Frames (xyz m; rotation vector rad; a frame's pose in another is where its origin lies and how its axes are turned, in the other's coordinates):
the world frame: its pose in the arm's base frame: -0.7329 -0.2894 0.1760 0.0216 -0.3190 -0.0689
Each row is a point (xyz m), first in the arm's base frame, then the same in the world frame.
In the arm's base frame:
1: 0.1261 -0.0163 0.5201
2: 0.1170 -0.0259 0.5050
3: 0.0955 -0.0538 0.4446
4: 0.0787 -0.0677 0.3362
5: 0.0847 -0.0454 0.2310
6: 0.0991 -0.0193 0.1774
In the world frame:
1: 0.9018 0.3386 0.0541
2: 0.8892 0.3280 0.0427
3: 0.8519 0.2969 -0.0076
4: 0.8031 0.2784 -0.1051
5: 0.7743 0.2977 -0.2071
6: 0.7693 0.3229 -0.2628

